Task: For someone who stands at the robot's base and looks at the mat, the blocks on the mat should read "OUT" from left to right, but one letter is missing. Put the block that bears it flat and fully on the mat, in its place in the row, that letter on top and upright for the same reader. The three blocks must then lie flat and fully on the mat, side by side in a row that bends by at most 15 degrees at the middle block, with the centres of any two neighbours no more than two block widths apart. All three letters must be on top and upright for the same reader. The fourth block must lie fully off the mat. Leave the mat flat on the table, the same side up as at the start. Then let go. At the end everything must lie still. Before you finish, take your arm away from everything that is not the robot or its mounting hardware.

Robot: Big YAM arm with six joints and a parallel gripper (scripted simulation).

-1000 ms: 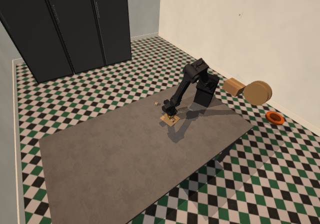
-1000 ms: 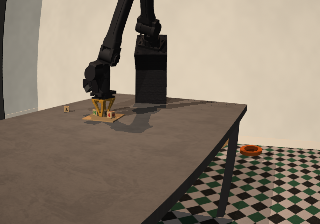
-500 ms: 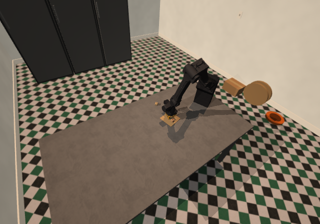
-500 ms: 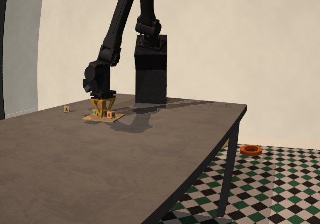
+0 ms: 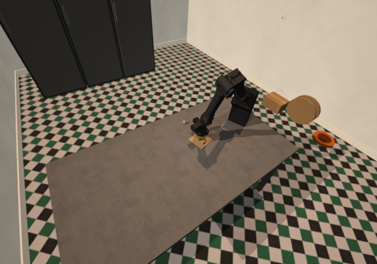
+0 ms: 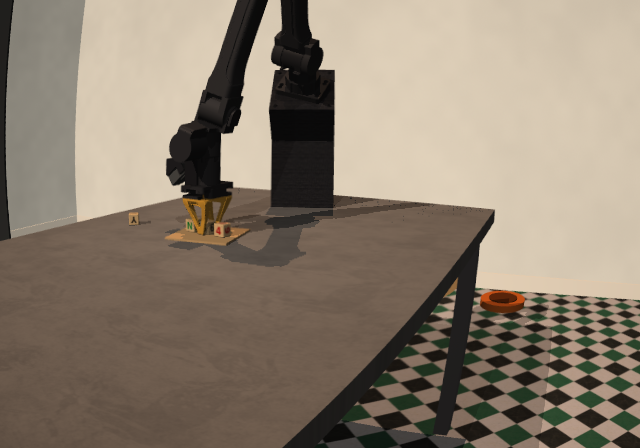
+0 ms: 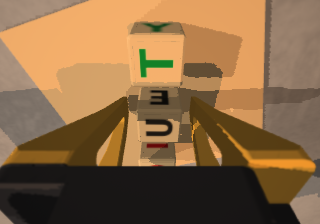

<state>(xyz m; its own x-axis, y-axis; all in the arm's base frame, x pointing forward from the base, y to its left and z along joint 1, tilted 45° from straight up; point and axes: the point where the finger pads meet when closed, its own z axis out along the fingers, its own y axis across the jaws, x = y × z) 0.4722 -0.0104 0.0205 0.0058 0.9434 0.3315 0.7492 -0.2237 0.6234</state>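
Now: hand 10 mm above the tan mat.
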